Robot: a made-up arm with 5 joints. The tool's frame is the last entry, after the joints.
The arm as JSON. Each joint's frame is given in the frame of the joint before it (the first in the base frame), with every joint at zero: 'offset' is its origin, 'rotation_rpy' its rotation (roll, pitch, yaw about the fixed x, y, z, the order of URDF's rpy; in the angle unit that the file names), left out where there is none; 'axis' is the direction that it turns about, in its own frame. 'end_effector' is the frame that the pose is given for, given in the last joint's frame.
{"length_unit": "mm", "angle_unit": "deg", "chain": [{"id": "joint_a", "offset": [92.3, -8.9, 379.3], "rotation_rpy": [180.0, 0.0, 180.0], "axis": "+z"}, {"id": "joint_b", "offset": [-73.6, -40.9, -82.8], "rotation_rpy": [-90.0, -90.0, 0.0], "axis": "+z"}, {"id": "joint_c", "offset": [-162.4, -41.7, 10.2], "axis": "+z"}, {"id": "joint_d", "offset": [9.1, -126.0, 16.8], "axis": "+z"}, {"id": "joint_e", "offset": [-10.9, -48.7, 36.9], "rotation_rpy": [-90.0, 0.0, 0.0], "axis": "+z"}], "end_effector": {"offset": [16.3, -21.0, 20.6], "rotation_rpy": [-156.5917, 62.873, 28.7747]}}
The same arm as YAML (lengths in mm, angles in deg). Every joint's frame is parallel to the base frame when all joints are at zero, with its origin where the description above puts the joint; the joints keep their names.
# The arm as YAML. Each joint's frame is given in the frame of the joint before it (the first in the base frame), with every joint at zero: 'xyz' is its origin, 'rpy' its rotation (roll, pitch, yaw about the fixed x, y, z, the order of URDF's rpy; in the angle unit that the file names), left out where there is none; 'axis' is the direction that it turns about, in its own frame. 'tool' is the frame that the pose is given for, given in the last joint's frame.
units:
  length: mm
  angle: deg
joints:
  - name: joint_a
    type: revolute
    origin:
      xyz: [92.3, -8.9, 379.3]
    axis: [0.0, 0.0, -1.0]
  - name: joint_b
    type: revolute
    origin:
      xyz: [73.6, -40.9, 82.8]
    axis: [0.0, 1.0, 0.0]
  - name: joint_c
    type: revolute
    origin:
      xyz: [41.7, 10.2, 162.4]
    axis: [0.0, 1.0, 0.0]
  - name: joint_d
    type: revolute
    origin:
      xyz: [126.0, 16.8, -9.1]
    axis: [0.0, 1.0, 0.0]
  - name: joint_e
    type: revolute
    origin:
      xyz: [48.7, 36.9, 10.9]
    axis: [-1.0, 0.0, 0.0]
tool:
  origin:
    xyz: [-20.6, 21.0, -16.3]
    rpy: [-8.27, 23.56, -13.85]

